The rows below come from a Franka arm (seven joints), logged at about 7 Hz.
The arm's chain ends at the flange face. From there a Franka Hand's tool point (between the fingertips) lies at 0.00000 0.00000 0.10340 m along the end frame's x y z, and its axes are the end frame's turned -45 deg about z.
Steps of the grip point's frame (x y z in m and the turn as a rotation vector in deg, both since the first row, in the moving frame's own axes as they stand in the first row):
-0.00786, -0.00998, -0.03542, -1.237, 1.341, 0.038
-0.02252, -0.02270, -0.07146, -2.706, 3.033, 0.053
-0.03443, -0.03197, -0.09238, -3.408, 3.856, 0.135
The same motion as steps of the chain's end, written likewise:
-0.01590, -0.00137, -0.03537, 0.074, 1.823, 0.038
-0.03929, 0.00029, -0.07120, 0.231, 4.058, 0.053
-0.05621, 0.00230, -0.09196, 0.317, 5.136, 0.135

